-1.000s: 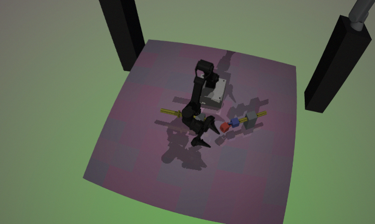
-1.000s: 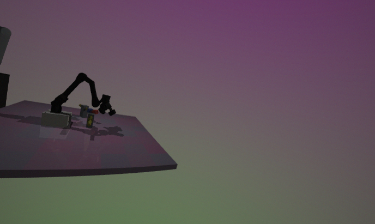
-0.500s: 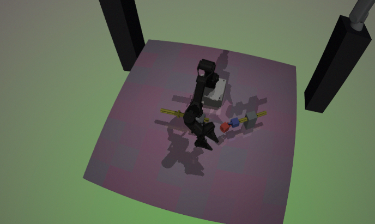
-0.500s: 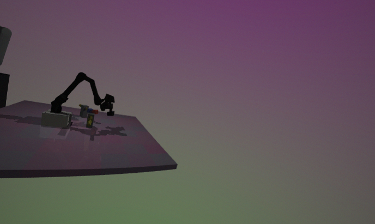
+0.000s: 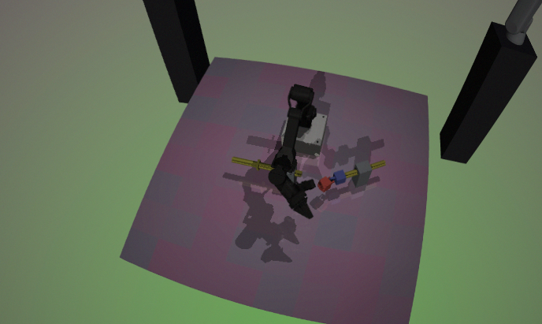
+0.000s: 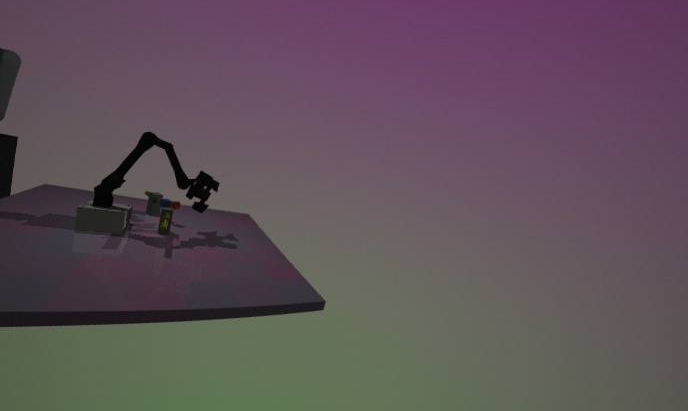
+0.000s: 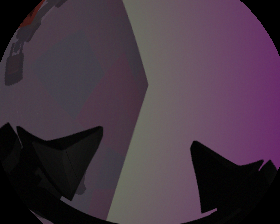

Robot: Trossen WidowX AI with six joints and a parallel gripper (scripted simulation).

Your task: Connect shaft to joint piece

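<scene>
My gripper tip is 190 mm past the joint piece, 80 mm above it and 20 mm to the right of it.
</scene>
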